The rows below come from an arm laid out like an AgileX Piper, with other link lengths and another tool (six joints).
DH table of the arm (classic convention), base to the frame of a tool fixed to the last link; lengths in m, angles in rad. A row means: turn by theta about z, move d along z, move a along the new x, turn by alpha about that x. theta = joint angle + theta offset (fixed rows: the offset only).
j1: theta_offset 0; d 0.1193; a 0; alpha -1.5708
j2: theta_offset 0.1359; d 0; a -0.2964; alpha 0
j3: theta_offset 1.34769; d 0; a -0.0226; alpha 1.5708
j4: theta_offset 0; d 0.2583; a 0; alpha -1.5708
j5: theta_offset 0; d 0; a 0; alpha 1.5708
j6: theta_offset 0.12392; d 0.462; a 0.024; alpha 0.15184
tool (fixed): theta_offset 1.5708; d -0.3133; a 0; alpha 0
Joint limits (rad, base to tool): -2.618..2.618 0..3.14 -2.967..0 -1.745..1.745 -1.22..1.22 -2.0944..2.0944
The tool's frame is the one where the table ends.
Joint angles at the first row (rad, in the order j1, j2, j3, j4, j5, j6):
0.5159, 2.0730, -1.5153, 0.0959, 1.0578, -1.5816
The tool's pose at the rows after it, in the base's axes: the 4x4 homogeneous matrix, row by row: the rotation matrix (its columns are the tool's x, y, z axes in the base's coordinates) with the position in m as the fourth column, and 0 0 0 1 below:
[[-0.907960, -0.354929, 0.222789, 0.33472], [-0.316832, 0.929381, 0.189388, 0.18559], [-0.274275, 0.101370, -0.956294, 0.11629], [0, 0, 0, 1]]
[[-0.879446, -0.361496, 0.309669, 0.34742], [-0.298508, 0.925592, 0.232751, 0.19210], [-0.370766, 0.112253, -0.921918, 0.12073], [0, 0, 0, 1]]
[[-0.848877, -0.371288, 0.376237, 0.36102], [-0.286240, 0.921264, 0.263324, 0.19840], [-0.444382, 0.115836, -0.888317, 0.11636], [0, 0, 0, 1]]
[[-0.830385, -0.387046, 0.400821, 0.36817], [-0.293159, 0.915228, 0.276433, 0.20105], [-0.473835, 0.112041, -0.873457, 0.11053], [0, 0, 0, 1]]
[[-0.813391, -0.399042, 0.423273, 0.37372], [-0.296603, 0.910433, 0.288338, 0.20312], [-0.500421, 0.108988, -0.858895, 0.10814], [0, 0, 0, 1]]
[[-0.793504, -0.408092, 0.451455, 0.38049], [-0.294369, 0.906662, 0.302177, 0.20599], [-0.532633, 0.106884, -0.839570, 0.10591], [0, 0, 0, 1]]
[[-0.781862, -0.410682, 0.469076, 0.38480], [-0.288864, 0.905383, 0.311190, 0.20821], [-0.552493, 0.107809, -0.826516, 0.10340], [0, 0, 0, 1]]
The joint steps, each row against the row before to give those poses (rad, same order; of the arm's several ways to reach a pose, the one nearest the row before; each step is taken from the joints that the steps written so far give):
0.0000, -0.0371, 0.0032, 0.0000, -0.0633, -0.0022
0.0000, -0.0148, -0.0018, 0.0000, -0.0864, -0.0041
0.0000, 0.0110, -0.0022, -0.0018, -0.0892, -0.0088
0.0000, 0.0145, 0.0001, 0.0000, -0.0458, -0.0182
0.0000, 0.0065, 0.0000, 0.0000, -0.0356, -0.0136
0.0001, 0.0077, -0.0017, 0.0000, -0.0428, -0.0102
-0.0001, 0.0071, 0.0000, 0.0020, -0.0308, -0.0043

